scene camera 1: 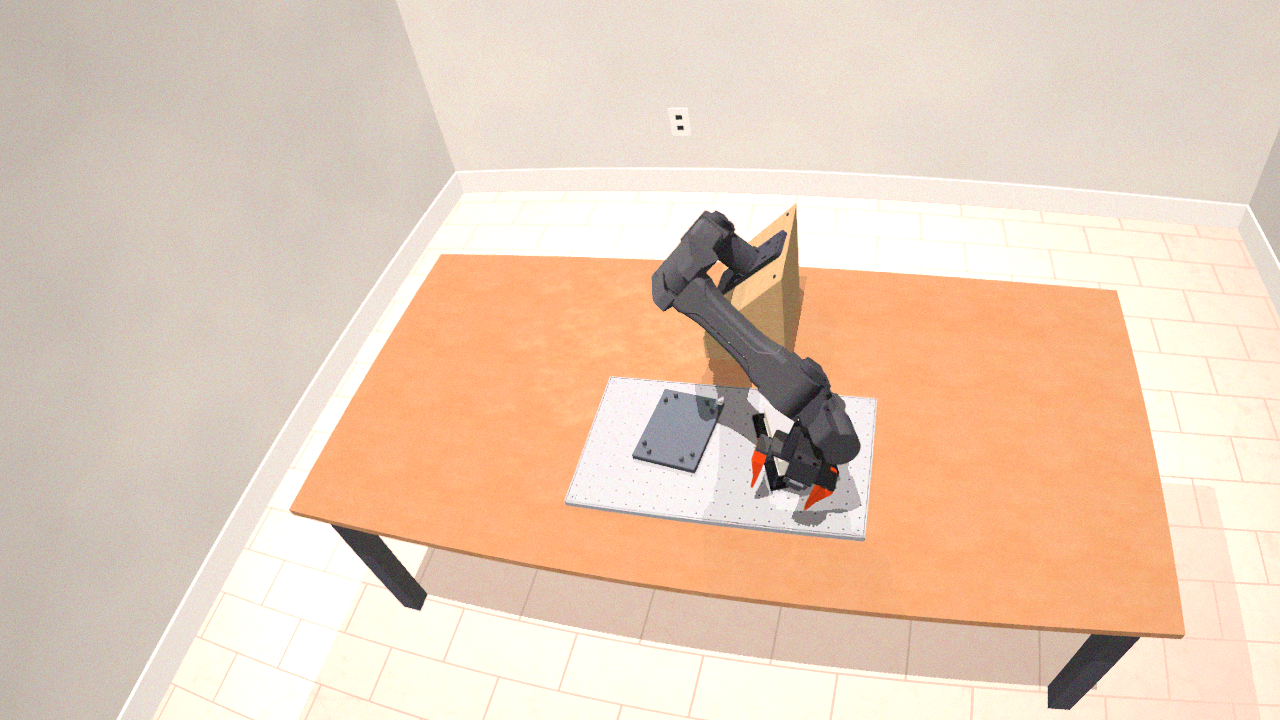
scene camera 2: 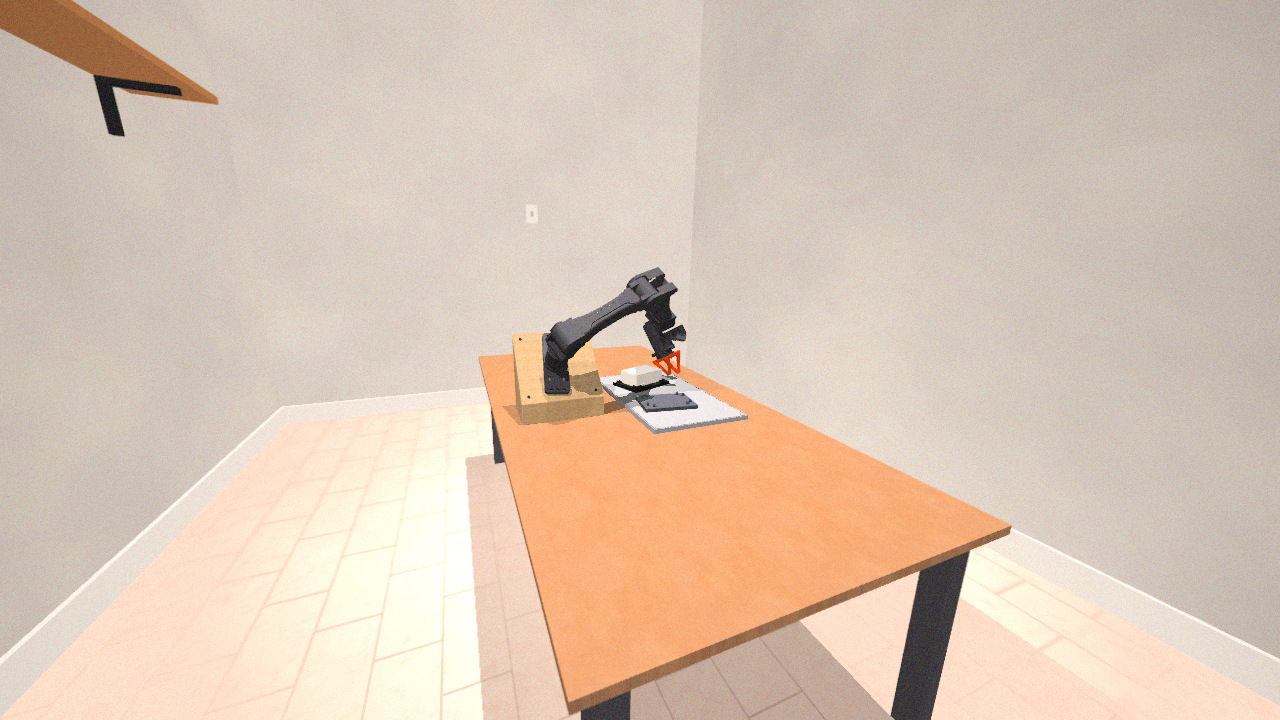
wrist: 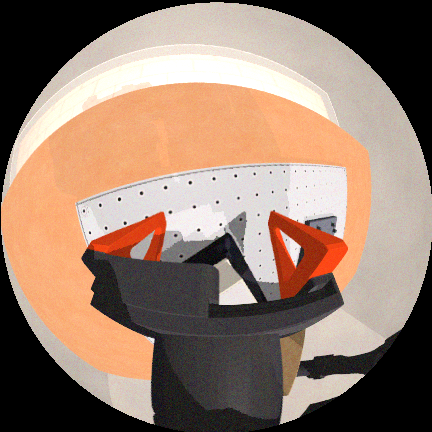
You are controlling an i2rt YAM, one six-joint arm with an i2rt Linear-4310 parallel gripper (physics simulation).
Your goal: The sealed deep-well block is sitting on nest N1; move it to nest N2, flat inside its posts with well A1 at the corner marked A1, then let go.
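Frame: origin at the arm's base, x left, y back, z up, level; centimetres.
Seen in the pictures: gripper, between the fingertips: (scene camera 1: 778,496) (scene camera 2: 674,374) (wrist: 216,216); arm's base, origin of its link: (scene camera 1: 751,265) (scene camera 2: 555,363) (wrist: 287,368).
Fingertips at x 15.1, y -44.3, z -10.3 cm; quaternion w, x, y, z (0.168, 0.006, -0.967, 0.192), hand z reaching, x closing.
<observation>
Pixels of each thing's middle, then the offset from my fingertips to it. Level surfaces: height alone.
- sealed deep-well block, middle of its body: (wrist: 224,314) (scene camera 1: 794,435) (scene camera 2: 641,375) dy +12.7, dx -0.1, dz +0.4 cm
- black nest N1, middle of its body: (wrist: 218,302) (scene camera 1: 794,444) (scene camera 2: 641,382) dy +12.6, dx -0.2, dz -2.0 cm
- Nest N2, middle of its body: (scene camera 1: 678,427) (wrist: 317,257) (scene camera 2: 666,400) dy +11.8, dx -21.6, dz -1.8 cm
- white perforated board, middle of its body: (wrist: 282,258) (scene camera 1: 726,452) (scene camera 2: 661,395) dy +9.4, dx -12.0, dz -3.5 cm
- wooden table, height of its surface: dz -4.2 cm
The sealed deep-well block (scene camera 2: 641,376) (wrist: 239,294) is whitish and sits on the black nest N1 (scene camera 2: 630,386) (wrist: 212,251); the arm hides most of both in scene camera 1. Nest N2 (scene camera 1: 677,431) (scene camera 2: 669,402) (wrist: 320,221) is a dark grey plate with small corner posts and holds no block. A small white spot shows at its back right corner in scene camera 1; the A1 marks cannot be read. My gripper (scene camera 1: 779,497) (scene camera 2: 667,372) (wrist: 216,216) is open, its orange fingers wide apart above the board by N1's front edge, with nothing between the tips.
A white perforated board (scene camera 1: 604,483) (scene camera 2: 689,420) (wrist: 320,182) carries both nests on the wooden table (scene camera 1: 465,376) (scene camera 2: 742,528). The arm's wooden wedge base (scene camera 1: 771,308) (scene camera 2: 559,410) stands behind the board. A wall shelf (scene camera 2: 98,44) shows at the upper left in scene camera 2.
</observation>
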